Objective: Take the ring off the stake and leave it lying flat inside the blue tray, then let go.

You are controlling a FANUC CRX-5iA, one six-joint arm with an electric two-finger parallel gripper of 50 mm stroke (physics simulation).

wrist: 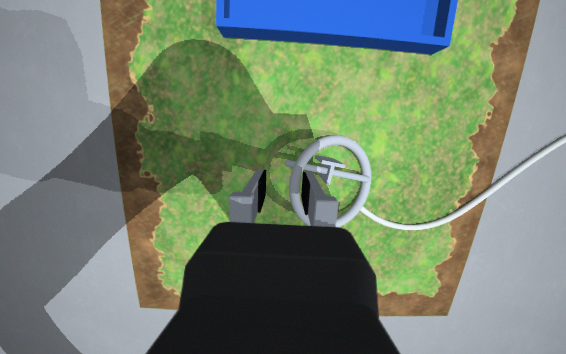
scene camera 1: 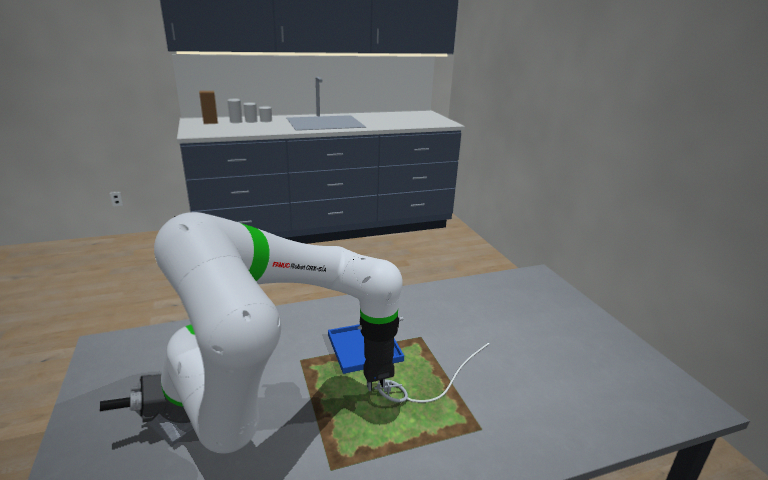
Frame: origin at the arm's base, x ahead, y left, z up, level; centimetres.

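Where they show: gripper, between the fingertips: [wrist: 284, 183] [scene camera 1: 375, 386].
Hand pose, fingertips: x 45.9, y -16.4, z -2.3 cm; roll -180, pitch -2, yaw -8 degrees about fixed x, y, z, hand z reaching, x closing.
Observation:
Each offset is from my fingertips to the top centre of the thing. "spot": to the spot under its first point. Level surfaces: height alone.
The grey ring {spot: dz -3.1, dx +7.4, dy -3.6 cm} [scene camera 1: 405, 395] [wrist: 366, 167] is raised above the green mat around the stake {dz -0.9, dx +4.1, dy +0.2 cm} [wrist: 330, 170], whose T-shaped top and crossbar show inside its outline. A white cord {spot: dz -3.9, dx +18.1, dy -7.0 cm} [scene camera 1: 444, 393] [wrist: 415, 227] runs right from the ring's right side. My gripper [scene camera 1: 377, 386] [wrist: 284, 183] is open with nothing gripped. In the wrist view, the ring's left side appears between the fingers, close to the right one. That finger hides part of the ring. The blue tray {dz -2.1, dx +6.7, dy +20.8 cm} [scene camera 1: 353, 366] [wrist: 325, 36] is behind the ring, partly hidden by my arm in the scene view.
The green and brown mat {dz -4.3 cm} [scene camera 1: 396, 435] [wrist: 425, 120] lies on the grey table {dz -4.3 cm} [scene camera 1: 566, 367]. The tray's low walls stand near the gripper body in the scene view. The arm's shadow falls over the mat's left part. A kitchen counter [scene camera 1: 396, 121] stands behind the table.

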